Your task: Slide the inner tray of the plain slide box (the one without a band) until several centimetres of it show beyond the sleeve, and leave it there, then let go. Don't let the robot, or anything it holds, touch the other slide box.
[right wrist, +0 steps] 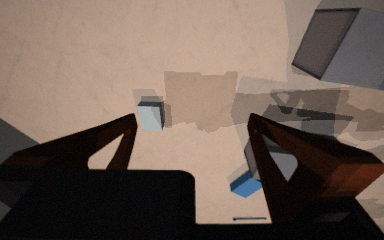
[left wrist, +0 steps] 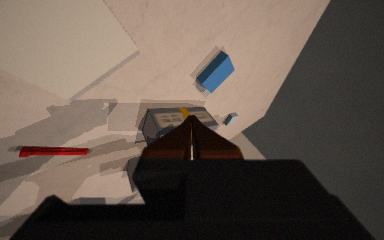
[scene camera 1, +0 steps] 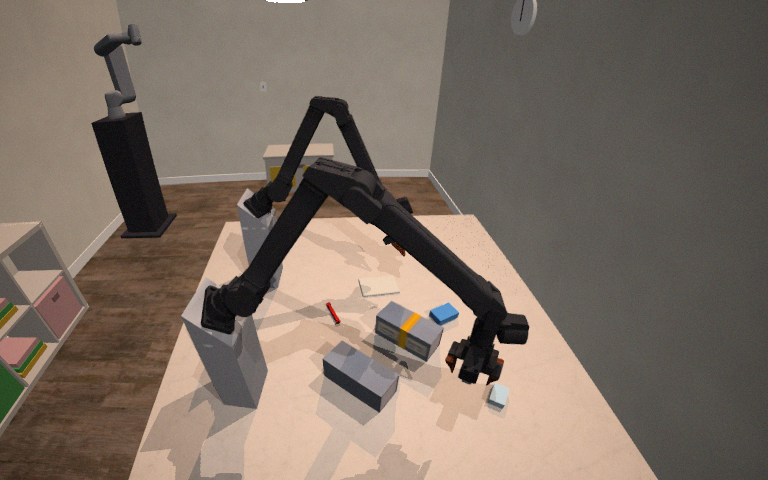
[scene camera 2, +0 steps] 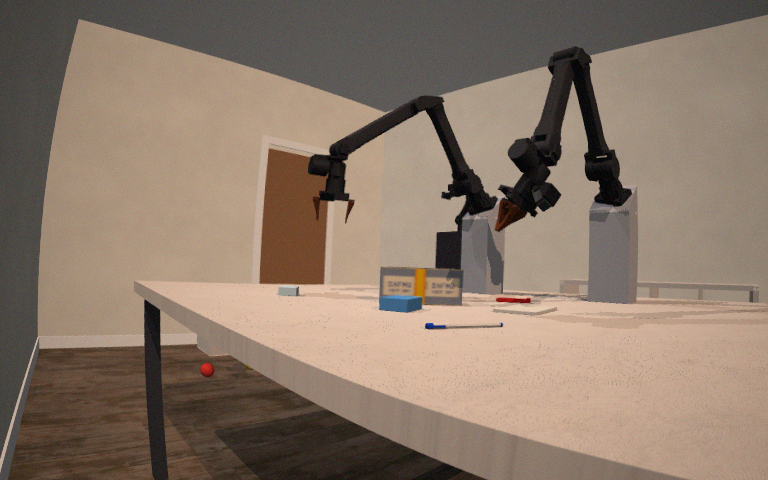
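I can see my left gripper (scene camera 2: pixel 496 230), and my left wrist view has the same gripper (left wrist: pixel 191 120) in it. My right gripper (scene camera 1: pixel 469 377) is visible to me as well, and looking through the right wrist view I find that gripper (right wrist: pixel 192 119) again. There is a blue block (left wrist: pixel 221 67) too.
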